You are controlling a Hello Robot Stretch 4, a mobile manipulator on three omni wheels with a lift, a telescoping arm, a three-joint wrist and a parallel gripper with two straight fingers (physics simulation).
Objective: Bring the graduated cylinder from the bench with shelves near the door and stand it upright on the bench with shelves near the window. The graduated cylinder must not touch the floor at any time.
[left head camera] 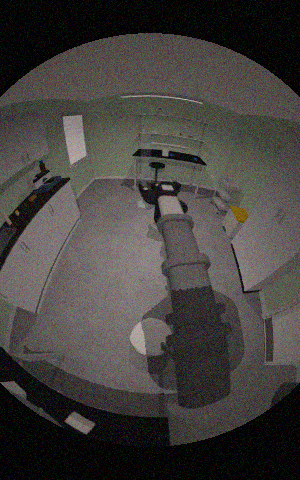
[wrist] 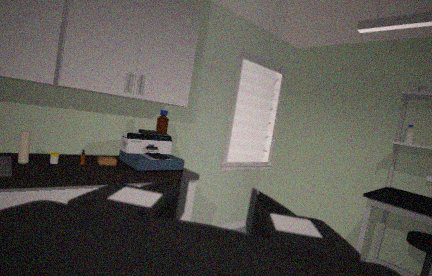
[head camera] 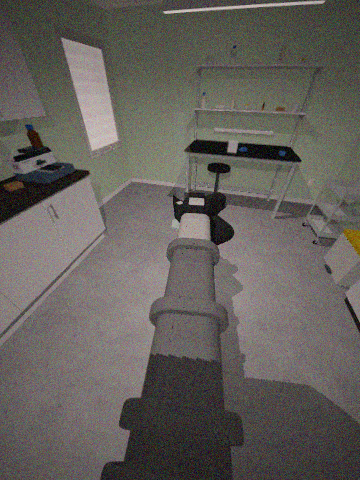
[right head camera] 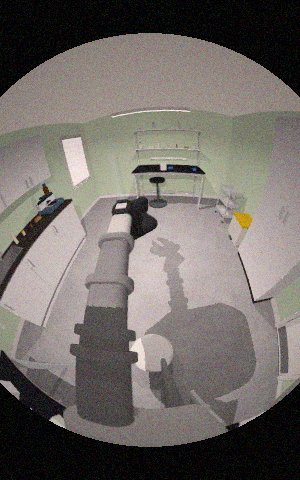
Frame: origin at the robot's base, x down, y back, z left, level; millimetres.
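Seen in the pictures: gripper, fingertip midpoint: (left head camera: 141, 184) (wrist: 217, 200) (head camera: 178, 196); robot's base, link origin: (left head camera: 149, 336) (right head camera: 152, 351).
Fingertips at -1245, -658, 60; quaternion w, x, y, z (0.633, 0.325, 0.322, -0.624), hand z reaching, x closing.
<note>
Offsets run from my fingertips to a thing's top centre, as dx, dy, dz. "spot": to the spot under its first point.
My gripper (head camera: 177, 205) (left head camera: 143, 191) (wrist: 217, 200) is at the end of the outstretched arm, high above the floor in the middle of the room, turned to the left. It is shut on the clear graduated cylinder @(spot: -28, +42, -28) (wrist: 216, 176), which shows as a faint see-through column between the two black fingers; its pale foot @(+84, +31, -22) (head camera: 175, 223) shows below the gripper in the head view. The bench with shelves near the window (head camera: 261, 152) (left head camera: 150, 153) (right head camera: 150, 168) (wrist: 397, 197) stands against the far wall, well ahead of the gripper.
A black stool (head camera: 219, 168) stands in front of the bench. A white counter (head camera: 47, 214) with lab gear runs along the left wall under the window (head camera: 90, 94). A wire cart (head camera: 334, 210) and a yellow-lidded bin (head camera: 353, 240) stand at the right.
</note>
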